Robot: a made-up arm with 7 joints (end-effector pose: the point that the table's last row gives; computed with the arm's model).
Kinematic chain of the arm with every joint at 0, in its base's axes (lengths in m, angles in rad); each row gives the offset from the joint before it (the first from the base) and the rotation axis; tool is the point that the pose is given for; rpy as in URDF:
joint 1: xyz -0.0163 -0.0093 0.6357 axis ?
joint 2: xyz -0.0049 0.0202 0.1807 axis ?
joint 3: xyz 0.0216 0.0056 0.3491 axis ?
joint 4: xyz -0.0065 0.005 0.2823 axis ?
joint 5: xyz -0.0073 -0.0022 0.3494 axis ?
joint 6: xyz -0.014 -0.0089 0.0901 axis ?
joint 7: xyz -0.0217 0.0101 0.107 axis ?
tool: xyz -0.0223 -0.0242 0.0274 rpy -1.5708 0 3.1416
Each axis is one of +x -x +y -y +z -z.
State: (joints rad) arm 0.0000 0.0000 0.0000 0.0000 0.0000 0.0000 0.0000
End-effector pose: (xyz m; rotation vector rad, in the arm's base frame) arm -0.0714 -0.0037 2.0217 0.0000 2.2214 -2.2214
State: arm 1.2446 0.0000 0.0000 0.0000 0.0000 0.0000 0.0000
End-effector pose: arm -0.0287 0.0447 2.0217 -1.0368 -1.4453 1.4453
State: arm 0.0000 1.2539 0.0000 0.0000 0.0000 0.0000 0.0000
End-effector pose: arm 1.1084 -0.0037 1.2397 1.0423 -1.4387 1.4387
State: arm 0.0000 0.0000 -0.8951 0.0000 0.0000 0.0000 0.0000
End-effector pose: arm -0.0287 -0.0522 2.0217 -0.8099 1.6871 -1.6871
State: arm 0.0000 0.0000 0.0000 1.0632 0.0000 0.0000 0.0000
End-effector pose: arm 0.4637 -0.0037 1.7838 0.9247 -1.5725 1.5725
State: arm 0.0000 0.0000 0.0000 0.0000 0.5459 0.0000 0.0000
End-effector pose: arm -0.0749 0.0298 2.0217 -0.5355 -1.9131 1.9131
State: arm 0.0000 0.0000 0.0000 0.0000 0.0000 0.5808 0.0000
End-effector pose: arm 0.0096 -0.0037 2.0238 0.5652 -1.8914 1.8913
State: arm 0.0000 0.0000 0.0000 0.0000 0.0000 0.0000 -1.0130
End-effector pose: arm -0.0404 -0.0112 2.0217 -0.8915 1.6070 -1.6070
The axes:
joint 1: -z
joint 2: +y
joint 3: -z
joint 4: +y
joint 5: -z
joint 6: +y
joint 7: -z

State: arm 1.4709 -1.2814 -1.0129 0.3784 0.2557 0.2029 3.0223
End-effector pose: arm 0.0963 1.0910 1.2544 -2.4611 0.7507 -0.7635
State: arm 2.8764 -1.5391 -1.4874 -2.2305 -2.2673 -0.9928 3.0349
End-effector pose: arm 0.2216 0.4959 0.9250 0.6868 0.9858 -2.8956
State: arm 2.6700 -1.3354 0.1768 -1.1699 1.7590 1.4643 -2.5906
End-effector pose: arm 0.7484 0.3982 0.5958 -0.3878 -0.6199 -2.6097
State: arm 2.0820 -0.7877 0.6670 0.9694 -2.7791 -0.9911 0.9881
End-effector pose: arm -0.1248 0.4158 1.6130 1.5072 1.8582 -0.8818
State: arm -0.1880 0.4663 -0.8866 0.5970 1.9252 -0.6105 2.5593
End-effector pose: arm 0.5254 0.4513 1.6717 -2.5766 0.0235 0.3005
